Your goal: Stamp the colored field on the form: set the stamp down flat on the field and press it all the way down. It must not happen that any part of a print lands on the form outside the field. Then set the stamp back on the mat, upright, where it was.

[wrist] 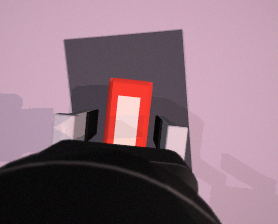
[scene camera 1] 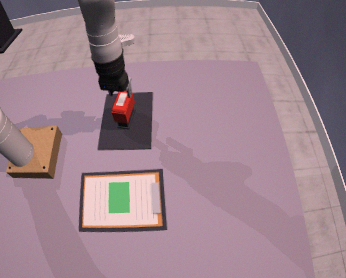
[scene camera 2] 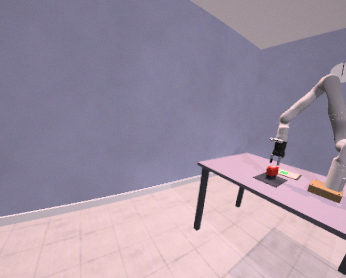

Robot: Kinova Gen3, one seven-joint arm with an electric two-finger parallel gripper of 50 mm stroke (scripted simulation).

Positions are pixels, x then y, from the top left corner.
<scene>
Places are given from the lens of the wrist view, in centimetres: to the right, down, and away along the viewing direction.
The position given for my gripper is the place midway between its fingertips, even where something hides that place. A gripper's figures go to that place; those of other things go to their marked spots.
my gripper (wrist: 126,124): -1, 1, 18
stamp (wrist: 128,104): -1, -1, 20
mat (wrist: 158,57): 3, -8, 29
The marked spots on the mat and the stamp are 12 cm apart.
</scene>
